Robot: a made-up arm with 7 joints. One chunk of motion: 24 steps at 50 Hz.
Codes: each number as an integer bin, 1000 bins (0 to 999) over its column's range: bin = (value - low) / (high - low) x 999, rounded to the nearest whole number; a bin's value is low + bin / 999 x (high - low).
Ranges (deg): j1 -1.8..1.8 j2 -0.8..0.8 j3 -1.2..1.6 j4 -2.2..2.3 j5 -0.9..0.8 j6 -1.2..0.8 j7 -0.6..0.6
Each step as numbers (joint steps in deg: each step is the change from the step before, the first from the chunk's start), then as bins.
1 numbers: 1.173 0.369 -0.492 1.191 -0.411 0.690 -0.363
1 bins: 825 730 253 753 287 944 197
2 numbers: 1.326 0.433 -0.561 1.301 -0.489 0.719 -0.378
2 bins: 867 770 228 777 242 959 185
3 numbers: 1.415 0.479 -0.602 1.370 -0.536 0.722 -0.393
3 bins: 892 799 213 793 214 960 172
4 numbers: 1.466 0.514 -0.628 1.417 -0.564 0.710 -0.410
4 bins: 906 820 204 803 197 954 158
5 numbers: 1.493 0.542 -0.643 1.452 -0.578 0.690 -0.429
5 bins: 914 838 199 811 189 944 142
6 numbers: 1.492 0.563 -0.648 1.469 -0.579 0.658 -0.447
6 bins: 914 851 197 815 189 928 127
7 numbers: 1.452 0.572 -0.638 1.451 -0.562 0.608 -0.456
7 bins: 902 857 201 811 199 903 120
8 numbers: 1.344 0.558 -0.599 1.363 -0.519 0.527 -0.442
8 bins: 872 848 214 791 224 863 132
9 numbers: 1.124 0.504 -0.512 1.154 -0.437 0.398 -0.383
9 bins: 811 814 245 745 272 798 181
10 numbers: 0.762 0.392 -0.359 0.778 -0.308 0.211 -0.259
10 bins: 711 744 300 661 348 705 284
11 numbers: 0.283 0.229 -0.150 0.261 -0.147 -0.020 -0.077
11 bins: 578 642 375 546 442 589 435
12 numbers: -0.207 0.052 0.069 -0.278 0.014 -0.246 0.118
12 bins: 442 532 453 427 537 477 598
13 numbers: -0.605 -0.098 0.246 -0.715 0.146 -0.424 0.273
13 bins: 332 438 516 330 615 388 727
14 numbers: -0.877 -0.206 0.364 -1.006 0.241 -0.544 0.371
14 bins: 256 371 558 265 671 328 808
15 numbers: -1.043 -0.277 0.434 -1.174 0.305 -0.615 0.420
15 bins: 210 327 583 228 708 292 849
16 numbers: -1.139 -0.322 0.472 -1.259 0.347 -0.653 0.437
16 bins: 183 298 597 209 733 273 863
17 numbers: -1.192 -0.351 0.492 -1.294 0.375 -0.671 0.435
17 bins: 169 280 604 201 749 264 862
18 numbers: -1.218 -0.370 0.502 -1.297 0.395 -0.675 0.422
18 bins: 162 268 607 200 761 262 851
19 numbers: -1.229 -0.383 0.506 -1.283 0.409 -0.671 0.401
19 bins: 158 260 609 204 769 264 833
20 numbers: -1.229 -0.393 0.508 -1.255 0.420 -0.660 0.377
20 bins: 158 254 609 210 776 270 813
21 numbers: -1.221 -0.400 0.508 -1.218 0.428 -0.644 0.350
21 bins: 161 250 609 218 780 278 791
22 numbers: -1.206 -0.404 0.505 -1.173 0.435 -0.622 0.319
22 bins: 165 247 608 228 785 289 765
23 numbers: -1.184 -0.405 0.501 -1.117 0.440 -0.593 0.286
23 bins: 171 247 607 240 787 303 738
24 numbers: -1.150 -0.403 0.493 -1.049 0.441 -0.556 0.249
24 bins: 180 248 604 256 788 322 707
